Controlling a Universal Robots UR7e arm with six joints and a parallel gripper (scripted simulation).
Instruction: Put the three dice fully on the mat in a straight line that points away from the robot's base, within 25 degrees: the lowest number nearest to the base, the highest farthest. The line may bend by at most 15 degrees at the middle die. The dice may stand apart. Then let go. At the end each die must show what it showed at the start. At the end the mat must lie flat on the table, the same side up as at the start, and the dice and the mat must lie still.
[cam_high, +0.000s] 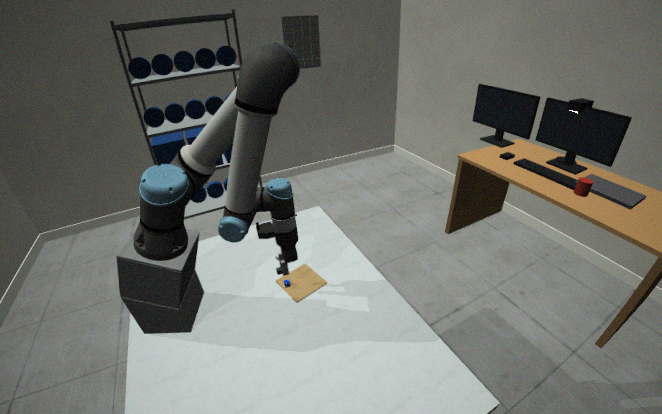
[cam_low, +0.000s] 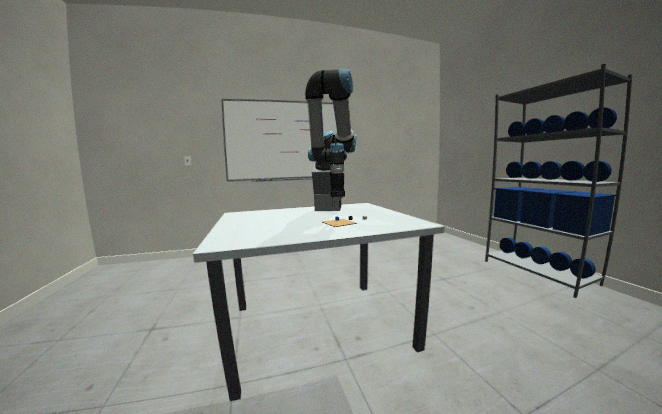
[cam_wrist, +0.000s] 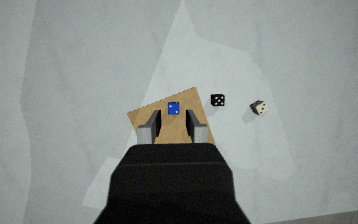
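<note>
The white die is 160 mm to the left of my hand and 90 mm below it. The rest, counted from my hand: tan mat (90 mm below, 50 mm ahead); black die (90 mm below, 80 mm to the left, 10 mm behind); blue die (80 mm below).
</note>
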